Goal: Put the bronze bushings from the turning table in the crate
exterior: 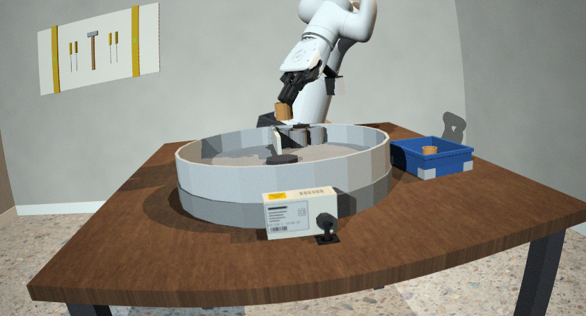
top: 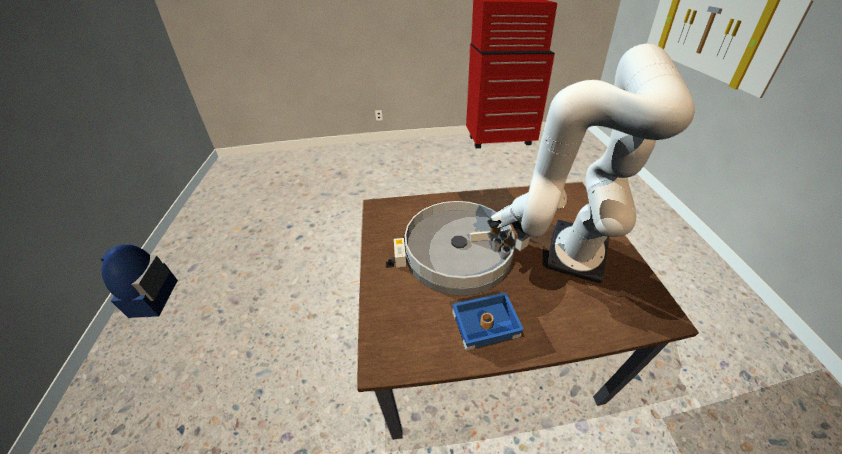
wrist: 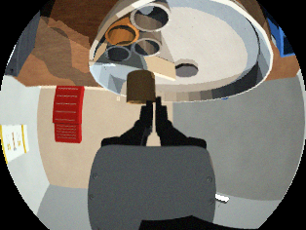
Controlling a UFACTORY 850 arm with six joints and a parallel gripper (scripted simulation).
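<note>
My gripper is now 10 cm short of the blue crate, 30 cm to the right of it and 15 cm above it. The rest, counted from my hand: grey turning table 12 cm ahead, 4 cm to the right, 12 cm below.
</note>
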